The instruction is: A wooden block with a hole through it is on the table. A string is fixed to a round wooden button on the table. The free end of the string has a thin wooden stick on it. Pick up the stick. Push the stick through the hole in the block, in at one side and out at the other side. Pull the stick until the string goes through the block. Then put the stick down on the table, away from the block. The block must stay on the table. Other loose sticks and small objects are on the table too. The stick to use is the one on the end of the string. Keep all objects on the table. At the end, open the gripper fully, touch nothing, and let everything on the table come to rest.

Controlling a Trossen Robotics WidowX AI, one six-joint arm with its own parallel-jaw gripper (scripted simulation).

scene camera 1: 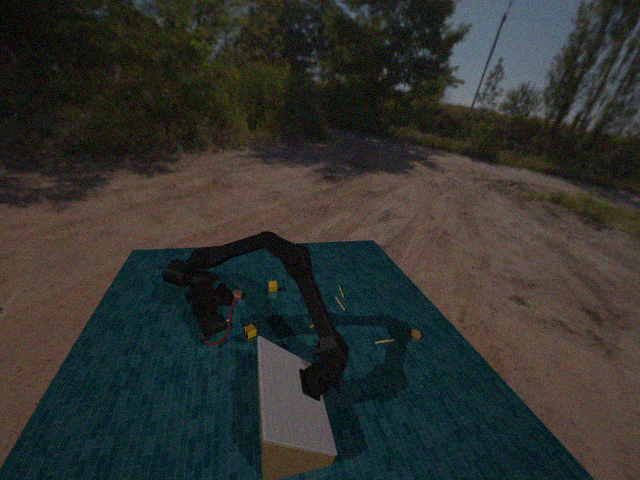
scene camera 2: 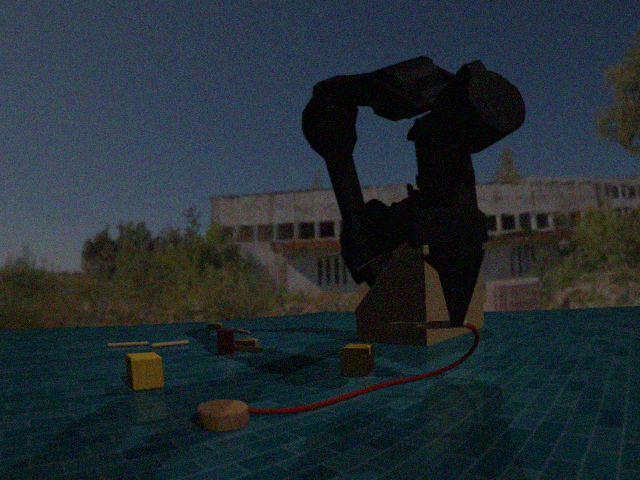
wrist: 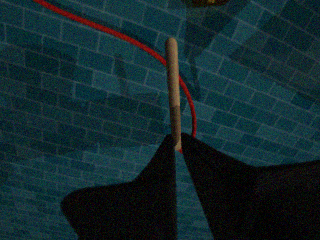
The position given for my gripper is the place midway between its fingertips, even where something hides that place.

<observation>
My gripper shows in scene camera 1 (207, 329), in scene camera 2 (457, 325) and in the wrist view (176, 138).
</observation>
